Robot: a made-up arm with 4 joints.
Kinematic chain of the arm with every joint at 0, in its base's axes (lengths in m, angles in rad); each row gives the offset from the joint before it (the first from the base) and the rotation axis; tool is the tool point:
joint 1: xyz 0 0 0.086 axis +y
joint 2: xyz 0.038 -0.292 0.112 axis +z
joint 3: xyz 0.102 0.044 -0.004 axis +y
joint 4: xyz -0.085 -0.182 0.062 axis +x
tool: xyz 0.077 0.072 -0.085
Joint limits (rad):
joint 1: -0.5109..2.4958
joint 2: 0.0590..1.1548
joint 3: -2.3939..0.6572
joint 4: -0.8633..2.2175
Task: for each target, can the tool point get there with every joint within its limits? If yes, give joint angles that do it. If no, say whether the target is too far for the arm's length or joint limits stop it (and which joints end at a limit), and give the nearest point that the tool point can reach.
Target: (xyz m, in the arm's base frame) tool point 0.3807 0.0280 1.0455
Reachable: no: too far | nearest point 0.1290 -0.1952 0.4111 | short by 0.718 m
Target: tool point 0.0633 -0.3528 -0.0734
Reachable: yes | joints 1.6536 0.1422 -0.3735 -0.1185
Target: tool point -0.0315 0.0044 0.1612
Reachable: no: joint limits stop it (at a limit: joint 1, joint 2, joint 3) | nearest point 0.0215 -0.1778 0.2883 | short by 0.228 m
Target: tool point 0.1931 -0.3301 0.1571
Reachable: yes | joints 0.2277 0.1980 -2.1533 0.0275
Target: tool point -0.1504 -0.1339 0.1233
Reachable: no: joint limits stop it (at a limit: joint 1, joint 2, joint 3) | nearest point -0.0520 -0.2721 0.0139 | short by 0.202 m
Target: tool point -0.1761 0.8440 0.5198
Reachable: no: too far | nearest point 0.0435 -0.1488 0.3779 | short by 1.027 m
